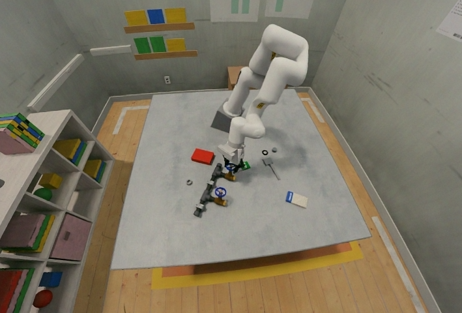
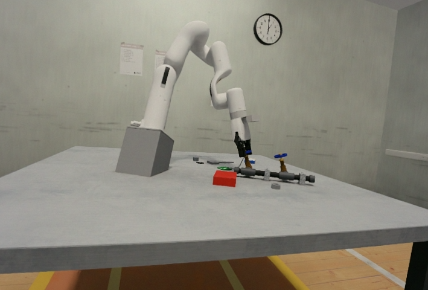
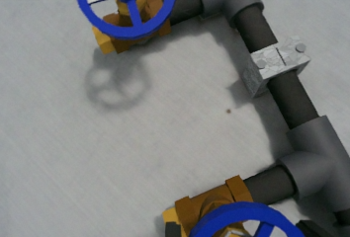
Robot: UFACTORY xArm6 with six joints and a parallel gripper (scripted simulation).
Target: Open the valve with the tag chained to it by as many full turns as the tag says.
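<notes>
Now: hand 60 mm past the green tag, 90 mm to the right of it and 90 mm above it. Round my hand: grey nut: 40 mm ahead, 240 mm to the right, 90 mm below; then red block: 130 mm behind, 170 mm to the right, 80 mm below; then grey flat tool: 50 mm behind, 250 mm to the left, 90 mm below.
</notes>
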